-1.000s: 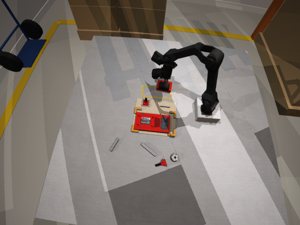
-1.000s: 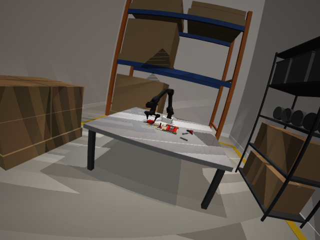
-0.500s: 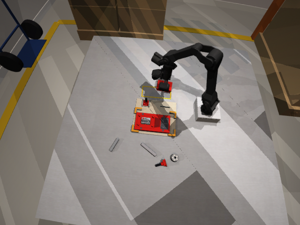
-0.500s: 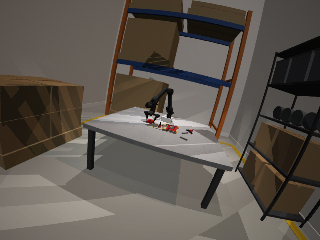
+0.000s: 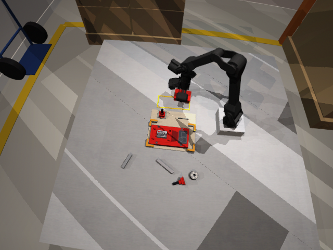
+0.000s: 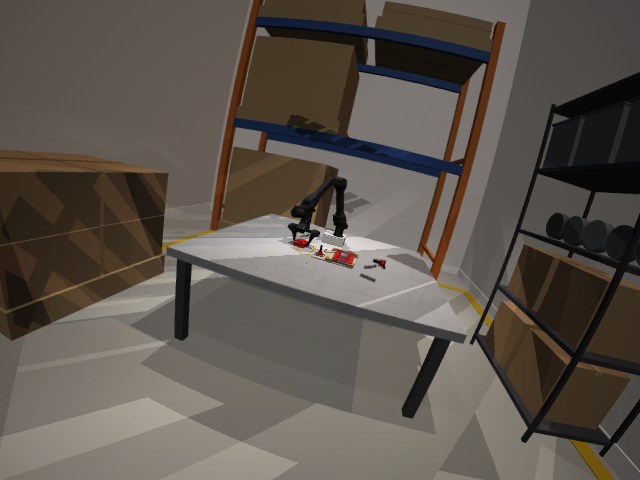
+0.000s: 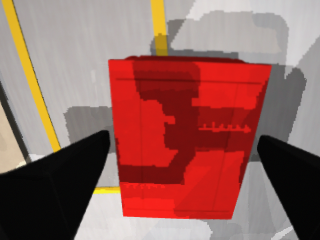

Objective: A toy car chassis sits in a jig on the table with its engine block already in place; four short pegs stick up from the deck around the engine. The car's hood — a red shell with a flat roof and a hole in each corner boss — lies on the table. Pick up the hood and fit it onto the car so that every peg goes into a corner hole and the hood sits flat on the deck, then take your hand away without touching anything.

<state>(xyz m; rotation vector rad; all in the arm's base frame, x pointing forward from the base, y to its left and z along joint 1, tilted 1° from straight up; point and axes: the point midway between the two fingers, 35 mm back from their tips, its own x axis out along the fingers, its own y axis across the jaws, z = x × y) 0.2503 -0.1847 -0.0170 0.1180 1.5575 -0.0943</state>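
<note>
Now: the red hood 10 mm above my gripper tip. Round my gripper tip: grey engine block 270 mm to the left, 100 mm ahead, 10 mm above.
</note>
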